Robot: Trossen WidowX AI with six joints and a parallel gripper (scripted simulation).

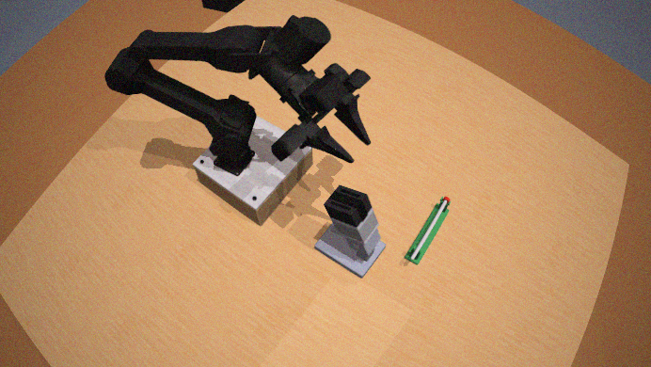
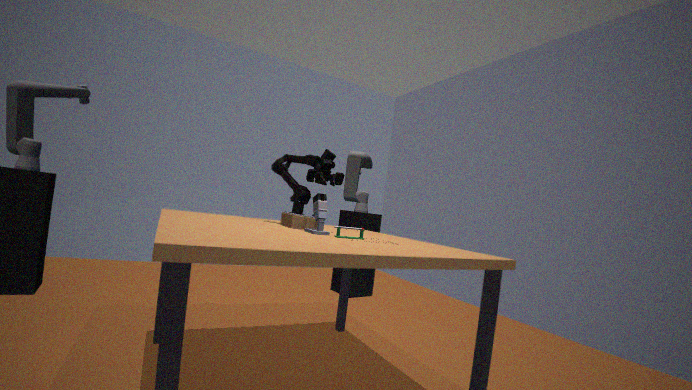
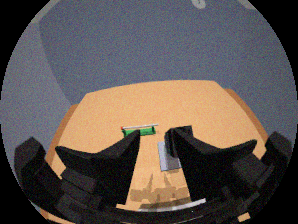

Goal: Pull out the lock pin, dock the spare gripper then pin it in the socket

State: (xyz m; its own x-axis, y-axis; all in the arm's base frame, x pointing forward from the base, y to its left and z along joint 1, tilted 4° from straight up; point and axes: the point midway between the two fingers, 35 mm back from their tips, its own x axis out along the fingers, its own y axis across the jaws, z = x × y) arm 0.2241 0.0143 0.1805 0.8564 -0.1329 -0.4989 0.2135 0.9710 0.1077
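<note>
My gripper tip is 210 mm above the green bracket, 150 mm short of it and 40 mm to the right of it. Also, from my gripper tip: spare gripper (110 mm below, 60 mm to the right, 20 mm ahead); then grey mount (180 mm below, 50 mm to the right, 30 mm ahead).
</note>
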